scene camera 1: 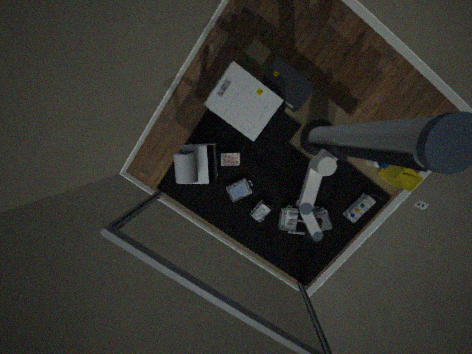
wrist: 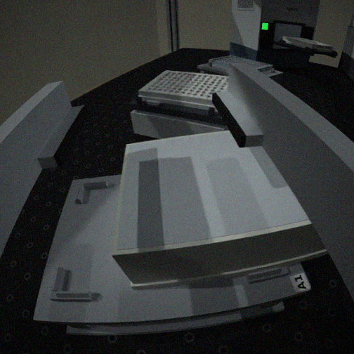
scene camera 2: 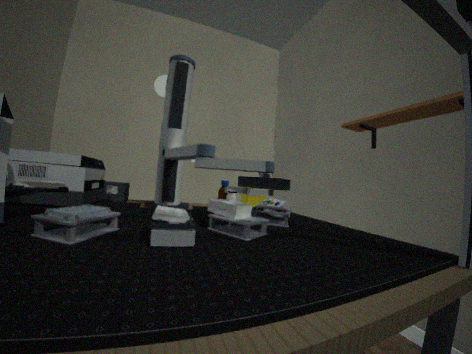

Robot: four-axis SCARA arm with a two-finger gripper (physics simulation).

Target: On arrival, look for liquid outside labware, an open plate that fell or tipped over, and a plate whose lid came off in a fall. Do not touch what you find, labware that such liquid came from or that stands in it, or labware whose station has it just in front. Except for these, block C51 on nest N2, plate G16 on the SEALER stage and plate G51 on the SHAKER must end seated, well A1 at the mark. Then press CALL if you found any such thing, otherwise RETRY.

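Places are measured from the arm's base along level axes (x ahead, y left, z up), in metres.
Where they show: gripper, fingertip midpoint: (scene camera 1: 288,225) (scene camera 2: 236,190); arm's base, origin of the base link: (scene camera 1: 317,137) (scene camera 2: 167,206).
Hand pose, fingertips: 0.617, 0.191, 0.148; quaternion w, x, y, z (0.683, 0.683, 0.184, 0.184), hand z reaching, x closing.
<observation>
Things, the pixels of their top centre, and the offset from my fingertips, as dx, dy, dz. "spot": a spot on its surface instead.
- white block, middle of its top: (scene camera 2: 230,200) (scene camera 1: 291,218) -0.048, -0.001, -0.037
- white plate with wells, middle of its top: (scene camera 2: 171,209) (scene camera 1: 261,213) +0.055, -0.196, -0.057
- shaker, surface spot: (scene camera 2: 172,238) spot: +0.127, -0.193, -0.113
- sealer, middle of its top: (scene camera 1: 189,169) -0.027, -0.756, +0.320
- button panel, middle of its top: (scene camera 2: 274,199) (scene camera 1: 363,211) -0.398, +0.393, -0.052
- pale plate, middle of its top: (scene camera 2: 80,208) (scene camera 1: 239,191) +0.020, -0.424, -0.073
- further nest, surface spot: (scene camera 1: 324,220) spot: -0.173, +0.221, -0.066
- large white machine, middle of its top: (scene camera 2: 53,154) (scene camera 1: 243,102) -0.467, -0.741, +0.085
- dark box, surface spot: (scene camera 1: 290,82) spot: -0.749, -0.586, -0.033
- yellow container, middle of its top: (scene camera 2: 254,184) (scene camera 1: 409,178) -0.737, +0.419, +0.022
- blue-capped bottle, middle of its top: (scene camera 2: 224,189) -0.792, +0.210, -0.029
My gripper (wrist: 147,87) is shut and empty, its fingers near a white block (wrist: 200,200) (scene camera 2: 230,208) (scene camera 1: 289,218). The block lies on a nest (wrist: 75,245) (scene camera 2: 240,232) towards one side, with two corner guides uncovered; in the wrist view it reaches over the side near the A1 label. A white plate with wells (wrist: 185,85) (scene camera 2: 171,214) (scene camera 1: 260,211) is on the shaker (wrist: 170,123) (scene camera 2: 172,238). A plate (wrist: 307,44) (scene camera 1: 230,159) is on the stage at the sealer (wrist: 287,50) (scene camera 1: 192,167). I cannot make out liquid in these dark views. The button panel (scene camera 1: 359,208) stands right.
A pale plate (scene camera 1: 239,190) (scene camera 2: 77,213) sits on another nest (scene camera 2: 67,234) beyond the shaker. A further nest (scene camera 1: 324,220) is beside the arm's end. A large white machine (scene camera 1: 245,100), a dark box (scene camera 1: 290,82), a yellow container (scene camera 1: 400,177) and a blue-capped bottle (scene camera 2: 223,190) stand around.
</observation>
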